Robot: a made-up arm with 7 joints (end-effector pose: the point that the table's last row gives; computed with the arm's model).
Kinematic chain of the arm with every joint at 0, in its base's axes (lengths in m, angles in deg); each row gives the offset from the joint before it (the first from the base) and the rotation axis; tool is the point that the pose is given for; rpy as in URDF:
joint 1: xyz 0 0 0.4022 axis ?
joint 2: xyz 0 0 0 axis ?
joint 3: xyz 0 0 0.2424 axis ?
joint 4: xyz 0.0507 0 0 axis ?
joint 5: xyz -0.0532 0 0.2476 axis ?
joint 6: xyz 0 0 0 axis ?
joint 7: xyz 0.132 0 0 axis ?
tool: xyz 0 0 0 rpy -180 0 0
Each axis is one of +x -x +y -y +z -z.
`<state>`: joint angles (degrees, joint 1 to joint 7).
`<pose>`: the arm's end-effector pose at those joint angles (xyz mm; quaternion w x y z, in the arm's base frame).
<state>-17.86 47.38 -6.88 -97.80 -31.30 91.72 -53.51</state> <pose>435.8 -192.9 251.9 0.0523 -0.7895 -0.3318 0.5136</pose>
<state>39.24 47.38 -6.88 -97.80 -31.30 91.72 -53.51</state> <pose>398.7 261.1 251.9 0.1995 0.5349 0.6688 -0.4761</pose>
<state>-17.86 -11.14 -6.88 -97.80 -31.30 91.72 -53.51</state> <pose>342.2 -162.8 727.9 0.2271 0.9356 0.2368 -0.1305</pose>
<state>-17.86 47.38 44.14 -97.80 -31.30 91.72 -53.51</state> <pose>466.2 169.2 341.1 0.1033 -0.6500 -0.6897 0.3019</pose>
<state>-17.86 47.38 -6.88 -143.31 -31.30 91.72 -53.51</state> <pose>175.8 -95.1 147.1 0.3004 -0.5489 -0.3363 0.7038</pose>
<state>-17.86 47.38 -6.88 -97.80 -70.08 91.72 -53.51</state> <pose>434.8 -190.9 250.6 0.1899 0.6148 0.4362 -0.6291</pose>
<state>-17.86 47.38 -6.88 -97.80 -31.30 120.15 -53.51</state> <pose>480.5 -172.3 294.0 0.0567 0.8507 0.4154 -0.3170</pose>
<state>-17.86 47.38 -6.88 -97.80 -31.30 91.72 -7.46</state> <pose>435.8 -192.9 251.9 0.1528 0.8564 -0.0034 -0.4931</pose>
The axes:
joint 1: +z
joint 2: +y
joint 3: +z
joint 4: -y
joint 5: +z
joint 6: -y
joint 7: -z

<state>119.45 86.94 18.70 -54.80 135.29 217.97 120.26</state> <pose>-158.4 292.1 208.0 0.0444 -0.2962 0.9502 0.0865</pose>
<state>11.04 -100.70 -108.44 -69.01 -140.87 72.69 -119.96</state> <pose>-347.0 -416.9 179.9 0.4123 -0.8473 -0.1809 0.2816</pose>
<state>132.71 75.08 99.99 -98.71 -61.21 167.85 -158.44</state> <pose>-408.4 -22.9 647.9 0.4807 0.7208 0.1432 -0.4784</pose>
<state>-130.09 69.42 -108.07 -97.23 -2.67 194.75 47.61</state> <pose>-428.4 -84.3 618.6 0.6868 -0.0668 -0.5779 -0.4359</pose>
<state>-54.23 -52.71 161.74 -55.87 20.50 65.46 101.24</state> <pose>-255.4 513.0 402.7 0.3506 0.9322 0.0753 0.0492</pose>
